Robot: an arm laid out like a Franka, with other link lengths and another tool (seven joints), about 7 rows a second.
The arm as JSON. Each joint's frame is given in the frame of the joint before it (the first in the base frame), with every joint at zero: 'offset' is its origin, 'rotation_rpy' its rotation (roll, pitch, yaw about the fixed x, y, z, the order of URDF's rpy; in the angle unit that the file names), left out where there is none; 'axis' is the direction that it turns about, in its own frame. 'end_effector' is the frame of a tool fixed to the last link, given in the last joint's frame.
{
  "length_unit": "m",
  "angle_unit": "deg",
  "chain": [
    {
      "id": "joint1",
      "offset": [
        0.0,
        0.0,
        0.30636
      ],
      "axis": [
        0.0,
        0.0,
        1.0
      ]
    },
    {
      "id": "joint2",
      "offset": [
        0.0,
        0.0,
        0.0
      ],
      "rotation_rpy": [
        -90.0,
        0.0,
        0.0
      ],
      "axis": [
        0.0,
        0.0,
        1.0
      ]
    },
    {
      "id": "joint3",
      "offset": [
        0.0,
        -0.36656,
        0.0
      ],
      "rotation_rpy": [
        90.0,
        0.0,
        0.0
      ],
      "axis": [
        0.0,
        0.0,
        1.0
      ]
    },
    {
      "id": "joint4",
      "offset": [
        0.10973,
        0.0,
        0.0
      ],
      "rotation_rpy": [
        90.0,
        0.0,
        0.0
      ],
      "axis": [
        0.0,
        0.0,
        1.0
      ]
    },
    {
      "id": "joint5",
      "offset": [
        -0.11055,
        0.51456,
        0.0
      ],
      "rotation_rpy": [
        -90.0,
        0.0,
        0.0
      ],
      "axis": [
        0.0,
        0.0,
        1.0
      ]
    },
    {
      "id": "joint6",
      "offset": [
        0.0,
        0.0,
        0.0
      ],
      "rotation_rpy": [
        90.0,
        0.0,
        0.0
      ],
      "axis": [
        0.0,
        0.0,
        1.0
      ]
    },
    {
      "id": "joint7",
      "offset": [
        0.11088,
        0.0,
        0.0
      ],
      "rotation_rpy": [
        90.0,
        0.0,
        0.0
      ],
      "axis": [
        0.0,
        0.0,
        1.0
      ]
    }
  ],
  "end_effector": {
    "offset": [
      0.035,
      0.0,
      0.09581
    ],
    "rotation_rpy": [
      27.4,
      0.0,
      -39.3
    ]
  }
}
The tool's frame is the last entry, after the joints.
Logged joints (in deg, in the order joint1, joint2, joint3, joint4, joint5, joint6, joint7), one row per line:
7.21, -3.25, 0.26, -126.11, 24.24, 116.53, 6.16
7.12, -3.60, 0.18, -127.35, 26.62, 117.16, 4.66
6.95, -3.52, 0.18, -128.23, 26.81, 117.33, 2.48
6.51, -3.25, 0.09, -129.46, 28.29, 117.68, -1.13
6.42, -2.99, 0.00, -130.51, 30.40, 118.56, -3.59
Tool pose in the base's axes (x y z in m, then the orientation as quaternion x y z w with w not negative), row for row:
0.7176, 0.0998, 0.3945, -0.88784, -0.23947, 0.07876, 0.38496
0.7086, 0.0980, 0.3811, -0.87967, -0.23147, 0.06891, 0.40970
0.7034, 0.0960, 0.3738, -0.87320, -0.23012, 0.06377, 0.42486
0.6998, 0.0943, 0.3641, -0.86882, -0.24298, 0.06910, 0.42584
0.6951, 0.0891, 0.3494, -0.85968, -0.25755, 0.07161, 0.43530
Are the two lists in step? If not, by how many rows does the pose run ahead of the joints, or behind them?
The pose runs 1 row behind the joints: the pose in row i belongs to the joints in row i - 1.
